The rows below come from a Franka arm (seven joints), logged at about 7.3 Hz.
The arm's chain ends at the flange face. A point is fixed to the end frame.
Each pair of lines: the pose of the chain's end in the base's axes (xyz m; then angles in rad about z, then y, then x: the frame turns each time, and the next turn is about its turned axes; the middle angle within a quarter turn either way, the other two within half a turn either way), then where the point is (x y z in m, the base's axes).
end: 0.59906, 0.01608, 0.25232, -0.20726, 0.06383, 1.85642
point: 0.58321 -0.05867 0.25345
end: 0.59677, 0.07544, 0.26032, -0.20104, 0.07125, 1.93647
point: 0.58100 0.00083 0.25535
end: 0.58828, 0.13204, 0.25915, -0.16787, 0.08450, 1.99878
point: 0.57461 0.05748 0.24947
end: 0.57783, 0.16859, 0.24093, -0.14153, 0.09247, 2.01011
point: 0.56599 0.09383 0.23040
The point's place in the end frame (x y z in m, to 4 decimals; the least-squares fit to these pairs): -0.0002 0.0226 0.0730
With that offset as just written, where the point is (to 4 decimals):
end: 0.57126, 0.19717, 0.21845, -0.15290, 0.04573, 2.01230
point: 0.5591 0.1225 0.2077
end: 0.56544, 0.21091, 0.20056, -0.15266, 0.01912, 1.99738
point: 0.5535 0.1360 0.1909
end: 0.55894, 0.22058, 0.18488, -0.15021, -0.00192, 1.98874
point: 0.5474 0.1456 0.1759
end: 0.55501, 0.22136, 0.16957, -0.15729, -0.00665, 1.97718
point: 0.5430 0.1463 0.1615
